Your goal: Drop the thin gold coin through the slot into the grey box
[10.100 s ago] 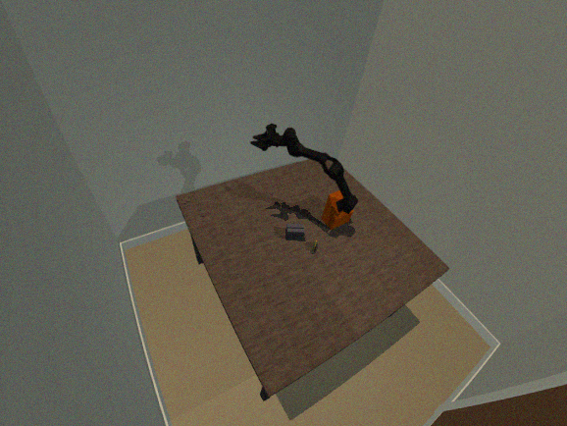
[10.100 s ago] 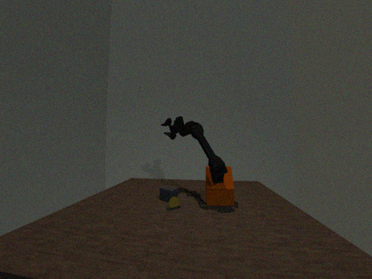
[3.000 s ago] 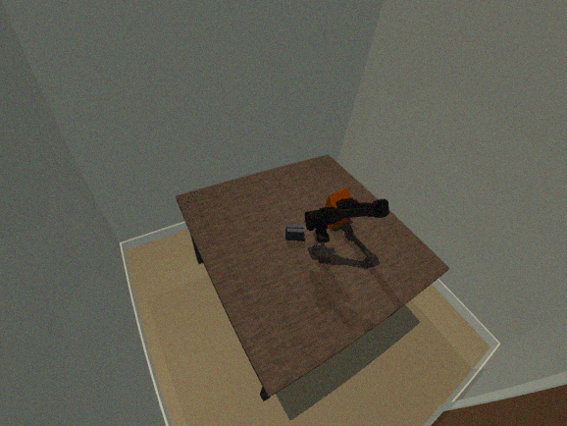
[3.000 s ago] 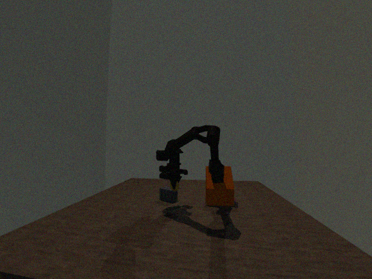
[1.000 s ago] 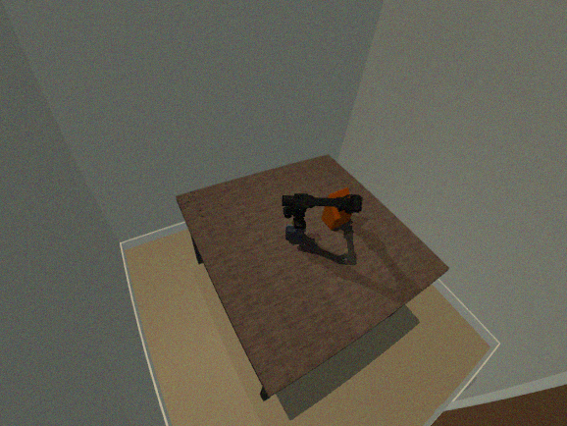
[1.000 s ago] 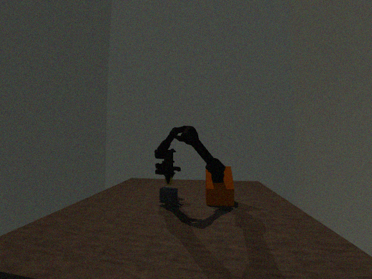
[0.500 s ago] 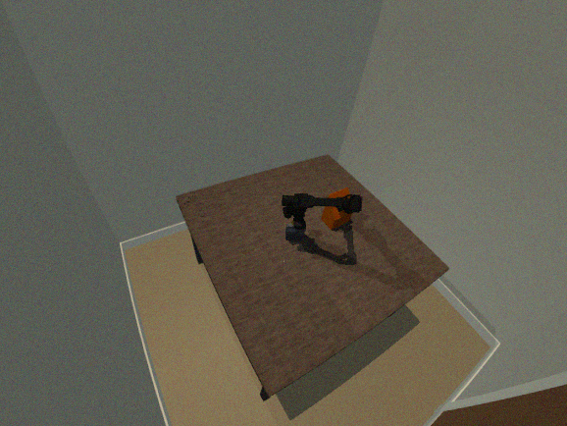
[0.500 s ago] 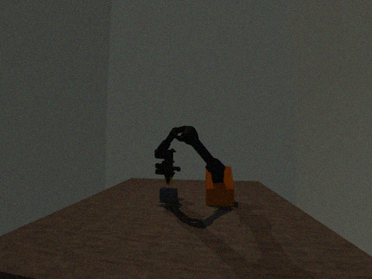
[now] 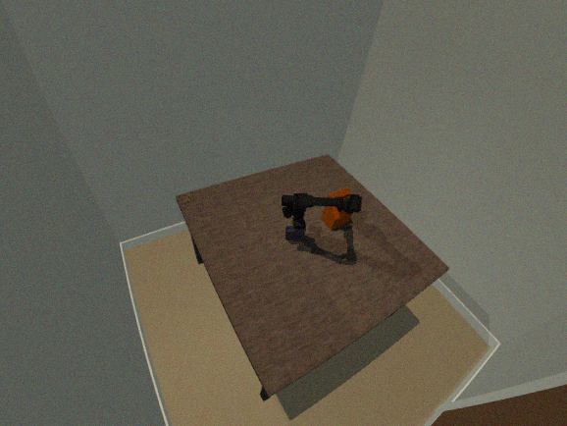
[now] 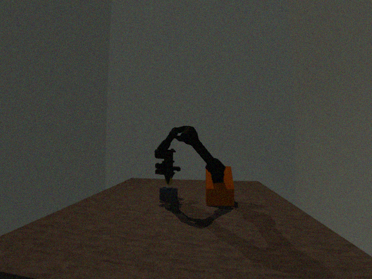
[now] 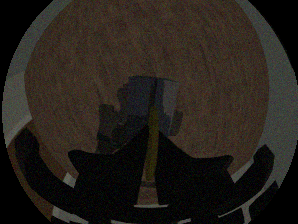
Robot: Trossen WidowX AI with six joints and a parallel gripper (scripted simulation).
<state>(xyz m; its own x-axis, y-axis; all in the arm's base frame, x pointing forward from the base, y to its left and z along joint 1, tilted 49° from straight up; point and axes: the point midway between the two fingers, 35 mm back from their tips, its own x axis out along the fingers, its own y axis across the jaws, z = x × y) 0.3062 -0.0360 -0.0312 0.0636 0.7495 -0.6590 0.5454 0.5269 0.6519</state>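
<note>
The gold coin is 20 mm above my gripper tip.
</note>
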